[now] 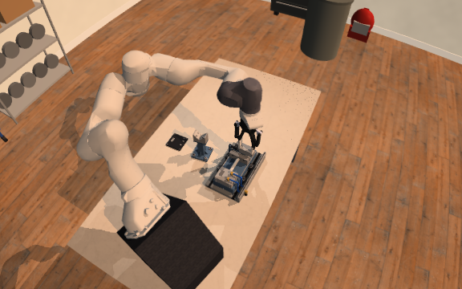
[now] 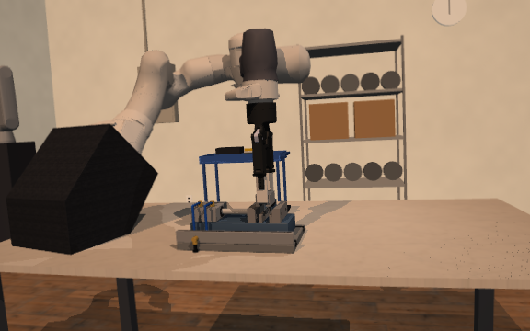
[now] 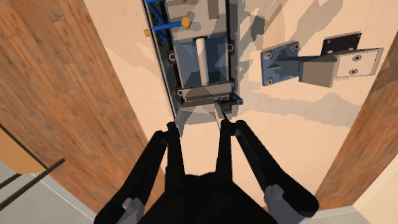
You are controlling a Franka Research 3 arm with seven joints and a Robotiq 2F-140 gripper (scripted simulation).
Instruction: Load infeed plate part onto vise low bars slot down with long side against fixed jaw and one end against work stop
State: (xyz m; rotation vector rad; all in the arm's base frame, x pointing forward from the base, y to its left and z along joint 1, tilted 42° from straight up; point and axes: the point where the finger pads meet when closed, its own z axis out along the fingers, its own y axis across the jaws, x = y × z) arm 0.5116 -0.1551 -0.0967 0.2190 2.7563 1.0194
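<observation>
Right now the part is 30 mm below my hand. Round my hand: vise (70 mm behind, 30 mm to the left, 100 mm below); then dark infeed plate (30 mm behind, 390 mm to the left, 140 mm below).
</observation>
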